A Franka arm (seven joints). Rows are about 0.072 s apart.
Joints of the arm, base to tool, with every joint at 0 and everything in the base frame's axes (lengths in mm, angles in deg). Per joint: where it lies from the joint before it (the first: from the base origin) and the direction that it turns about. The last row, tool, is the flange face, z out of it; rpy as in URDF.
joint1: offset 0 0 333 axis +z
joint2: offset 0 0 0 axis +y
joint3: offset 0 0 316 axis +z
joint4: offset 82.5 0 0 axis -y
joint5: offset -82.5 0 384 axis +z
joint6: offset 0 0 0 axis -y
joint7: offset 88 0 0 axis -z
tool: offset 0 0 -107 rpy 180 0 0
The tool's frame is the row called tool.
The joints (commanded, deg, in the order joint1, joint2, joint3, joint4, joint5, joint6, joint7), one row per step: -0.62, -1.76, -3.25, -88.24, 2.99, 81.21, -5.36; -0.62, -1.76, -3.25, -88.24, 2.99, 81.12, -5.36; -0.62, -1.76, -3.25, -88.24, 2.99, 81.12, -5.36; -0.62, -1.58, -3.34, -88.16, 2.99, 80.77, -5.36; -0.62, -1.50, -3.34, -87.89, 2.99, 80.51, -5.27; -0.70, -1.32, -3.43, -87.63, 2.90, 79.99, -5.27; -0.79, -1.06, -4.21, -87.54, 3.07, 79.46, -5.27; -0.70, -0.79, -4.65, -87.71, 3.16, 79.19, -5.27; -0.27, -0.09, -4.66, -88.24, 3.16, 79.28, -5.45; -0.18, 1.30, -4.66, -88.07, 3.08, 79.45, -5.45; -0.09, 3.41, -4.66, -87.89, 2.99, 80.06, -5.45; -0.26, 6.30, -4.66, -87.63, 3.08, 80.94, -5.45
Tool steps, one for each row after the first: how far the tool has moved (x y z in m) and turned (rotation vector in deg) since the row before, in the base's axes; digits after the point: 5 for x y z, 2 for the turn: -0.00018, 0.00002, -0.00012, 0.01, 0.09, 0.00; 0.00000, 0.00000, 0.00000, 0.00, 0.00, 0.00; 0.00024, -0.00078, -0.00150, 0.02, 0.45, -0.07; -0.00005, 0.00004, 0.00106, -0.01, 0.08, -0.08; -0.00014, -0.00168, -0.00030, -0.07, 0.45, -0.15; -0.00018, -0.00764, -0.00237, 0.22, 0.68, -0.83; 0.00061, -0.00302, -0.00417, 0.14, 0.70, -0.33; 0.00394, 0.00385, -0.01055, 0.07, 1.13, 0.59; 0.00743, 0.00060, -0.01147, -0.10, 1.06, 0.08; 0.01145, 0.00049, -0.01797, -0.15, 1.33, 0.06; 0.01465, -0.00172, -0.02515, 0.00, 1.75, -0.21
